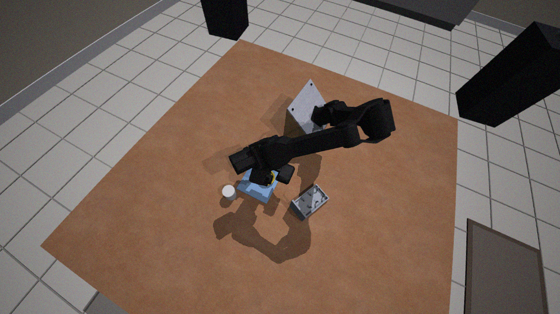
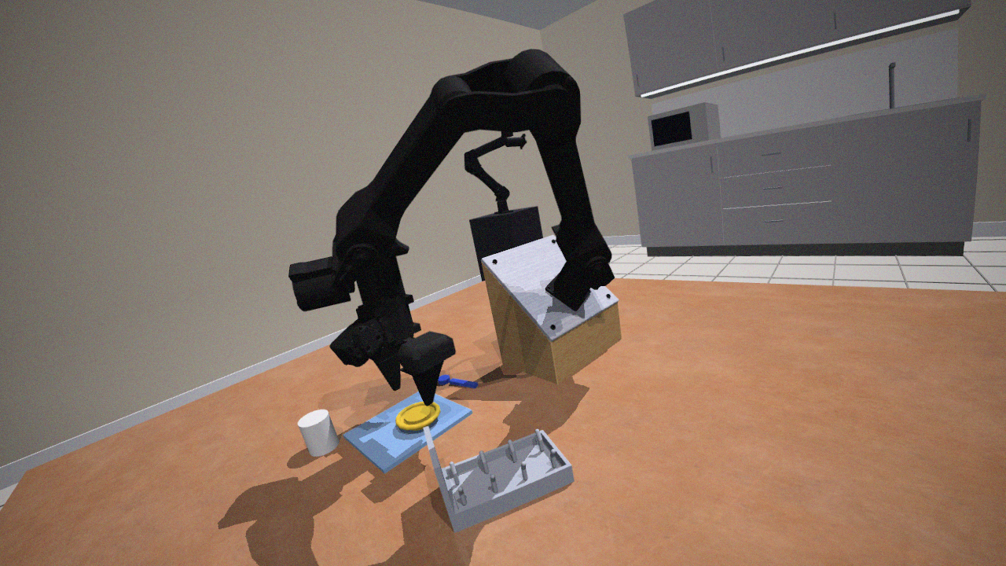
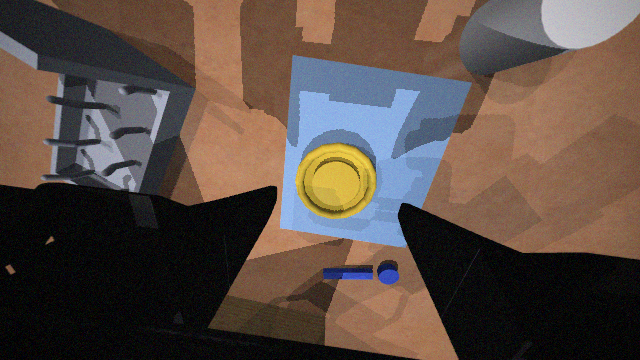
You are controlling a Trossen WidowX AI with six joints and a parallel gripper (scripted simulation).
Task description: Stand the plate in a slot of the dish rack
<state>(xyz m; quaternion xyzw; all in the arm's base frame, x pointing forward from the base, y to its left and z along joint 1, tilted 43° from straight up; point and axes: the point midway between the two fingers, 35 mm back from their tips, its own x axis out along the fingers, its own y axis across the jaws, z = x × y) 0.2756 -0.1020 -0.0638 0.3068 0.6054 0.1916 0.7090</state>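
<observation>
My gripper tip is 3 cm above the yellow plate. Also, from my gripper tip: light blue mat 1 cm ahead, 2 cm to the right, 5 cm below; then cup 10 cm ahead, 10 cm to the right, 2 cm below; then blue spoon 11 cm behind, 4 cm to the right, 5 cm below.
</observation>
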